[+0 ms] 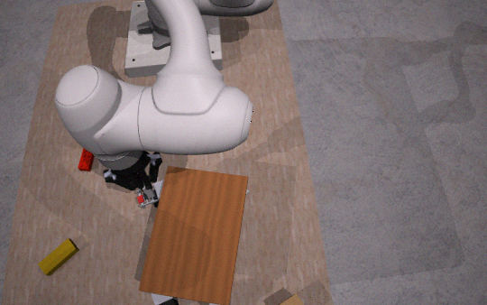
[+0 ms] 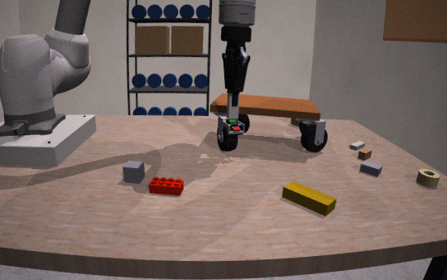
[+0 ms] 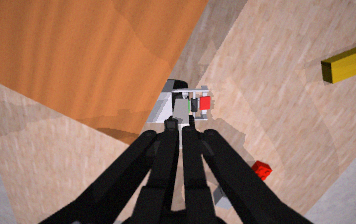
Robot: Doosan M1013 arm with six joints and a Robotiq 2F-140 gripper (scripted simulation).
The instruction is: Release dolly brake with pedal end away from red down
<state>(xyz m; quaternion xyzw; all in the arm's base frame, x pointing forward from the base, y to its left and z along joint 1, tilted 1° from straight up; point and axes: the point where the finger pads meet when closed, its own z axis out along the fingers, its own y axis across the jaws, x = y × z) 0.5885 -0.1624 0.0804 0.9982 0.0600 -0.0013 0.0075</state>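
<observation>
Now: hand 50 mm above the brake pedal and 20 mm to the left of it. Also, from my hand: grey cube 250 mm behind, 120 mm to the right, 120 mm below; yellow block 290 mm to the right, 120 mm below, 80 mm ahead; red studded brick 190 mm to the right, 190 mm behind, 120 mm below.
</observation>
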